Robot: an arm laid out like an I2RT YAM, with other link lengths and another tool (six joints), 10 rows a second.
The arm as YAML. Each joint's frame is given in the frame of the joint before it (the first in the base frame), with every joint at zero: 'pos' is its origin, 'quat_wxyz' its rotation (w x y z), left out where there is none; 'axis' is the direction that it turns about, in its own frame. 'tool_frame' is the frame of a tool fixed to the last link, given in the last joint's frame.
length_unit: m
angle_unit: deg
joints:
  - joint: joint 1
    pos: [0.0, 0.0, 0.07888]
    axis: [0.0, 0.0, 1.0]
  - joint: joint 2
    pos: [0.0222, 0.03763, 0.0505]
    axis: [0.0, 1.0, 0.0]
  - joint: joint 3
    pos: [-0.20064, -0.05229, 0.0]
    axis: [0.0, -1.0, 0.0]
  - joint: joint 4
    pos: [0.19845, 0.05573, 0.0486]
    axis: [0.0, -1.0, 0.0]
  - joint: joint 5
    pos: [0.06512, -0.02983, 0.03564]
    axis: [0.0, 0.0, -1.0]
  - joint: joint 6
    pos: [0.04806, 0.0, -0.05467]
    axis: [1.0, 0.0, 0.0]
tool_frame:
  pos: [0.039, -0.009, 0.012]
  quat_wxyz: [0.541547, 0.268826, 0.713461, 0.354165]
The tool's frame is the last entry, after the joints.
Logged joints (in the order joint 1, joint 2, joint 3, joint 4, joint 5, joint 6), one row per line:
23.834, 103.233, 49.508, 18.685, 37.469, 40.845
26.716, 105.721, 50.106, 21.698, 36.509, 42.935
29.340, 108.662, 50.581, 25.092, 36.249, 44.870
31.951, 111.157, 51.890, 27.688, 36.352, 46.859
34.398, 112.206, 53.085, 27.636, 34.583, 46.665
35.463, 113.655, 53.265, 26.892, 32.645, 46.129
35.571, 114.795, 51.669, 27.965, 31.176, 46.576
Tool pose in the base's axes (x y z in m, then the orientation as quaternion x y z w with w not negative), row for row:
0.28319, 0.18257, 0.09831, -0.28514, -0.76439, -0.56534, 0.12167
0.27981, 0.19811, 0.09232, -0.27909, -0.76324, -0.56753, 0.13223
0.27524, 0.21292, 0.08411, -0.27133, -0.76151, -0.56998, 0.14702
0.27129, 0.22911, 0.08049, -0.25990, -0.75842, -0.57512, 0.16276
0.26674, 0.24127, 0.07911, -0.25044, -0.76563, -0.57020, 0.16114
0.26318, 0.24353, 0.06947, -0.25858, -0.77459, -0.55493, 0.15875
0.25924, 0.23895, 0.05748, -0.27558, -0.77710, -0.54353, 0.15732
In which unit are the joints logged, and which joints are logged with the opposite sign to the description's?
The joints are logged in degrees. Opposite sign: joint 5.
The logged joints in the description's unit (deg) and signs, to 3 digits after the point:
23.834, 103.233, 49.508, 18.685, -37.469, 40.845
26.716, 105.721, 50.106, 21.698, -36.509, 42.935
29.340, 108.662, 50.581, 25.092, -36.249, 44.870
31.951, 111.157, 51.890, 27.688, -36.352, 46.859
34.398, 112.206, 53.085, 27.636, -34.583, 46.665
35.463, 113.655, 53.265, 26.892, -32.645, 46.129
35.571, 114.795, 51.669, 27.965, -31.176, 46.576

